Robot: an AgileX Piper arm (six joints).
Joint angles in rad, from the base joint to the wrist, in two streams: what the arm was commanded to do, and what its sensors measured. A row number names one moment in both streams.
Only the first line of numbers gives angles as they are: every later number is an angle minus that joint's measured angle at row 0.
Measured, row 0:
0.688 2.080 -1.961 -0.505 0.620 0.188
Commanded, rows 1 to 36:
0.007 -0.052 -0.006 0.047 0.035 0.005
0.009 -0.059 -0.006 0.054 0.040 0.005
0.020 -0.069 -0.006 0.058 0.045 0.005
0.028 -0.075 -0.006 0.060 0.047 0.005
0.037 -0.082 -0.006 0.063 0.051 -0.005
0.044 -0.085 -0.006 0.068 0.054 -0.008
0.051 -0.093 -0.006 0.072 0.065 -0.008
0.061 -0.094 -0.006 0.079 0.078 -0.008
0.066 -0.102 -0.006 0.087 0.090 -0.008
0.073 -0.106 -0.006 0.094 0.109 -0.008
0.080 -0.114 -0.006 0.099 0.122 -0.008
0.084 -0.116 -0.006 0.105 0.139 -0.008
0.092 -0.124 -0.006 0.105 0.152 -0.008
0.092 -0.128 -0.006 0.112 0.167 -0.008
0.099 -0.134 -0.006 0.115 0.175 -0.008
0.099 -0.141 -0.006 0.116 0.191 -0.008
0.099 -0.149 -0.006 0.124 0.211 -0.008
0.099 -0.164 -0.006 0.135 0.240 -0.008
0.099 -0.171 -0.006 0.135 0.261 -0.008
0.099 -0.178 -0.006 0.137 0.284 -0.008
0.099 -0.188 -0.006 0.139 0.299 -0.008
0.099 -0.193 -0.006 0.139 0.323 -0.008
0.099 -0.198 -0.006 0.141 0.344 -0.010
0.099 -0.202 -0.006 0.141 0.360 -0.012
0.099 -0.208 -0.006 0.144 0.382 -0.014
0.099 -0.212 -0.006 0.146 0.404 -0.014
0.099 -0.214 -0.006 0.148 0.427 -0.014
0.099 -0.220 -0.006 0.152 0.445 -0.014
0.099 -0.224 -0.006 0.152 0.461 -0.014
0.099 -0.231 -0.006 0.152 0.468 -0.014
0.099 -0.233 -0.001 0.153 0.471 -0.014
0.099 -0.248 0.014 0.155 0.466 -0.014
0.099 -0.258 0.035 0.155 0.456 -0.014
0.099 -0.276 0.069 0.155 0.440 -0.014
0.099 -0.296 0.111 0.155 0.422 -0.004
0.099 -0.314 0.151 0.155 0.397 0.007
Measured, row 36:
0.099 -0.247 0.042 0.151 0.446 -0.007
